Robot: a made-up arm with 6 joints.
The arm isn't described. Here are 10 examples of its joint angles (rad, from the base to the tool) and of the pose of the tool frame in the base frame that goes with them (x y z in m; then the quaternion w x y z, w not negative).
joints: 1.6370 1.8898 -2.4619 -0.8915 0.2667 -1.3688
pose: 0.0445 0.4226 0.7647 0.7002 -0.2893 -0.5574 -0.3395
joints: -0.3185 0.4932 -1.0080 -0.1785 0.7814 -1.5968
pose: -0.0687 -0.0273 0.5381 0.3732 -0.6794 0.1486 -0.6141
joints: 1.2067 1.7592 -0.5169 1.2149 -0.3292 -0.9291
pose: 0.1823 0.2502 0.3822 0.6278 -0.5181 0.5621 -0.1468
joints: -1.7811 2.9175 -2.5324 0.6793 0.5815 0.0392
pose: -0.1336 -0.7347 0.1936 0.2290 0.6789 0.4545 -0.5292
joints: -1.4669 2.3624 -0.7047 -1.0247 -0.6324 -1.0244
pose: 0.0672 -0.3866 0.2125 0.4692 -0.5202 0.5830 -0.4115
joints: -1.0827 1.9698 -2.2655 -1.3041 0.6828 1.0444
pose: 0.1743 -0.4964 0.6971 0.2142 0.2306 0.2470 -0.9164
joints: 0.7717 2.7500 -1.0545 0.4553 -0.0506 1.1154
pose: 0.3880 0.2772 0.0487 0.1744 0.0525 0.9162 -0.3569
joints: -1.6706 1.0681 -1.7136 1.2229 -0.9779 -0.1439
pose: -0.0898 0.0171 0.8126 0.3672 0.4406 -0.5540 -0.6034
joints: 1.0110 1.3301 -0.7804 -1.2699 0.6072 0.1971
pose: 0.1955 0.1207 0.4837 0.6195 -0.7163 0.0926 -0.3075
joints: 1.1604 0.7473 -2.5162 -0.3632 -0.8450 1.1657
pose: -0.1422 -0.4041 0.7274 0.5014 0.4475 -0.4324 0.6011
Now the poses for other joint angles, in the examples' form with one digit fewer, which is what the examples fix.
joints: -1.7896 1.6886 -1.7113 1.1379 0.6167 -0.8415
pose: -0.048 -0.400 0.685 0.435 0.356 0.393 -0.727
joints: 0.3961 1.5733 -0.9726 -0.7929 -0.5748 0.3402
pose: 0.301 0.120 0.546 0.902 -0.317 0.266 -0.120
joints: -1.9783 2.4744 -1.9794 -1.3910 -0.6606 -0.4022
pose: -0.214 -0.600 0.343 0.123 -0.491 0.451 -0.735
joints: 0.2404 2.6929 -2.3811 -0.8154 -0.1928 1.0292
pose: 0.714 0.144 0.339 0.847 -0.049 0.490 -0.200
